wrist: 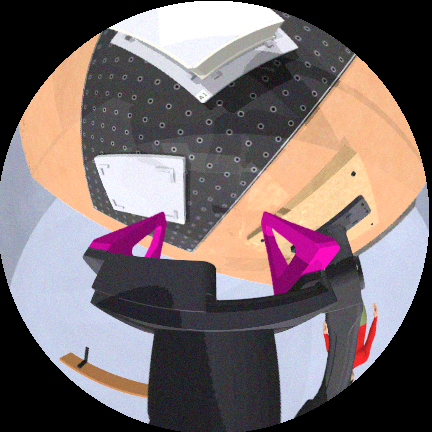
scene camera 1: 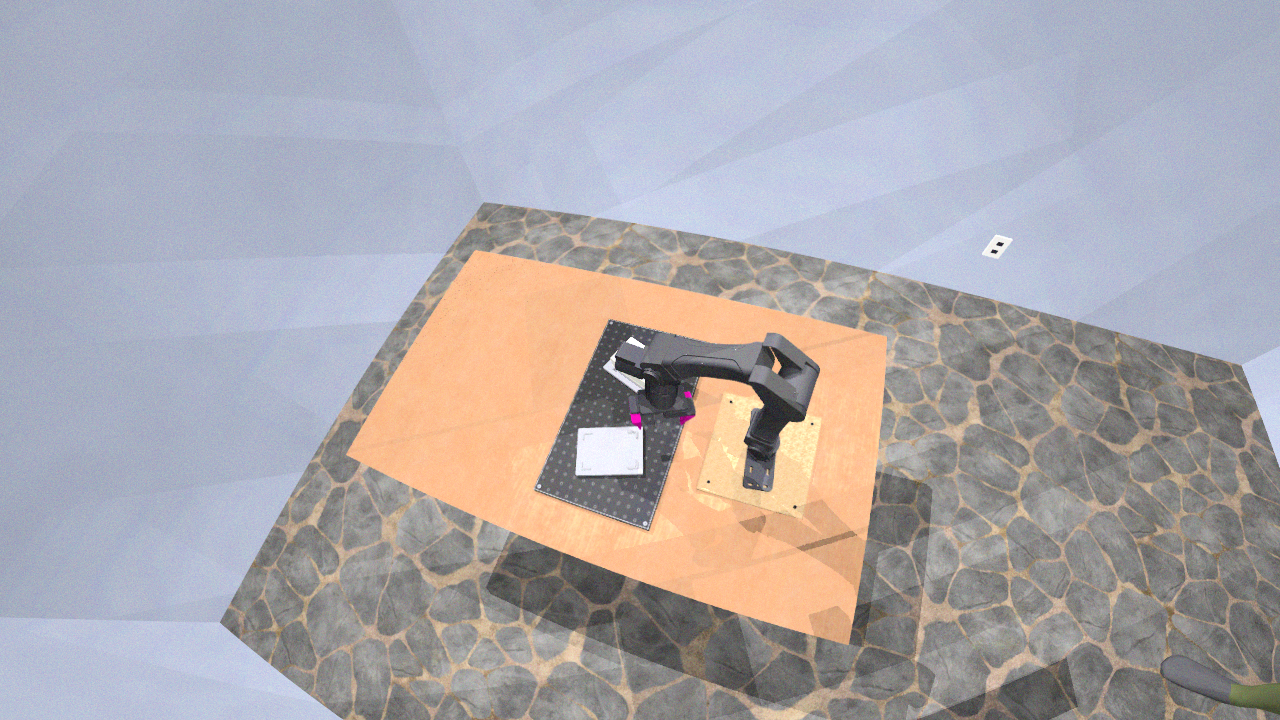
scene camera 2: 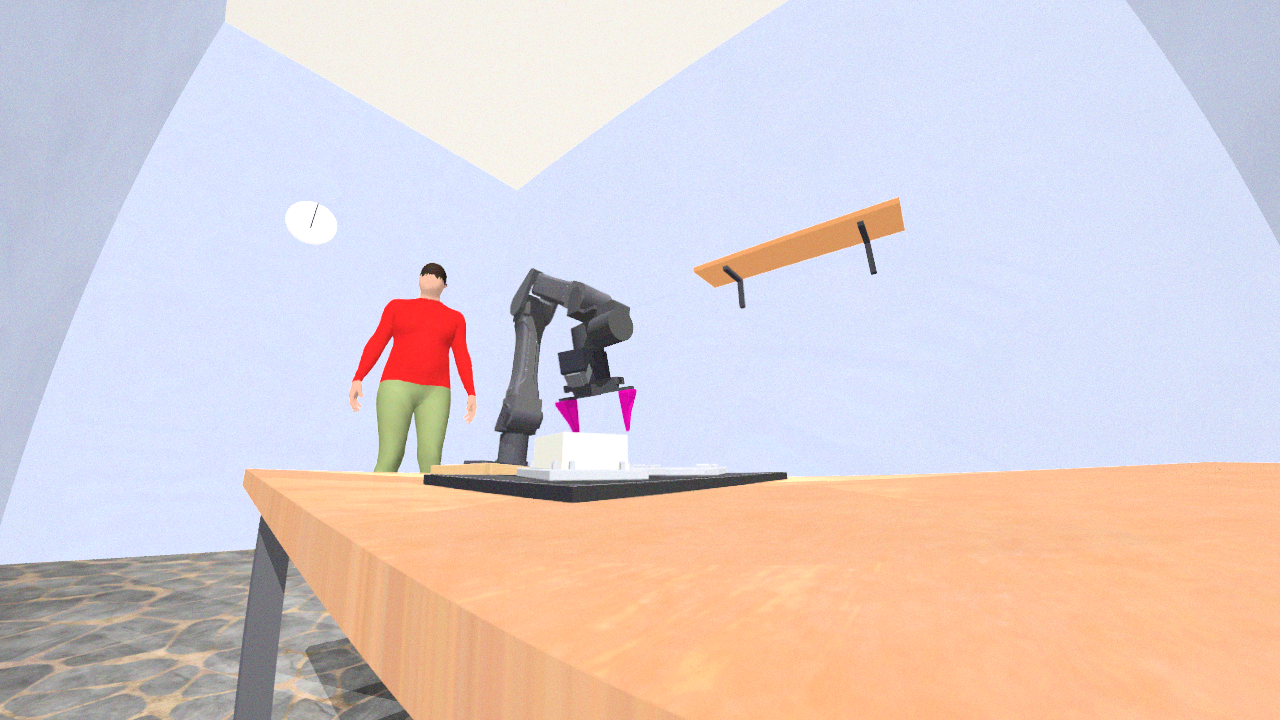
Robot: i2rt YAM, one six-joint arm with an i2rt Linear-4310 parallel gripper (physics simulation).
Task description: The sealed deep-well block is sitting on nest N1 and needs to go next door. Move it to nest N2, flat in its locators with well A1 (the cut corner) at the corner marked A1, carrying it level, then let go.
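Where they show: gripper, fingertip midpoint: (wrist: 213, 216) (scene camera 1: 660, 425); arm's base at its link origin: (wrist: 329, 229) (scene camera 1: 761, 449) (scene camera 2: 511, 469).
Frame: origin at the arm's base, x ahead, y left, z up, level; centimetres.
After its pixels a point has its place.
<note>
The white sealed block (scene camera 1: 633, 343) {x 35.9, y -22.0, z 4.9 cm} (scene camera 2: 581, 450) {x 38.1, y -22.0, z 2.9 cm} (wrist: 210, 35) sits on nest N1 (scene camera 2: 537, 473) {x 33.4, y -24.2, z 0.2 cm} (wrist: 182, 79) {x 32.0, y -10.2, z 0.8 cm}, a light plate turned at an angle. In the wrist view its corner nearest the A1 label looks cut. The arm hides much of it in scene camera 1. Nest N2 (scene camera 1: 609, 451) {x 36.2, y 6.8, z 0.7 cm} (scene camera 2: 693, 469) {x 41.7, y 1.5, z 0.5 cm} (wrist: 142, 187) {x 35.0, y 5.4, z 0.7 cm} is a white plate with corner locators and bears no block; its A1 mark is not readable. My gripper (scene camera 1: 662, 420) {x 24.4, y 0.2, z 6.7 cm} (scene camera 2: 601, 430) {x 24.4, y 0.2, z 6.7 cm} (wrist: 213, 216) {x 24.4, y 0.2, z 6.7 cm} is open and empty, slightly tilted, above the board between the two nests, apart from the block.
Both nests stand on a black perforated board (scene camera 1: 556, 467) {x 48.6, y 13.0, z -0.4 cm} (scene camera 2: 572, 494) {x 46.1, y -32.5, z -1.1 cm} (wrist: 150, 112) {x 35.2, y -5.7, z -0.4 cm} on the wooden table (scene camera 1: 465, 358) {x 86.8, y -13.7, z -1.7 cm}. The arm's base stands on a pale wooden plate (scene camera 1: 723, 461) {x 8.7, y 4.4, z -0.1 cm} beside the board. A person in red (scene camera 2: 420, 344) stands behind the table, and a shelf (scene camera 2: 805, 243) hangs on the wall.
</note>
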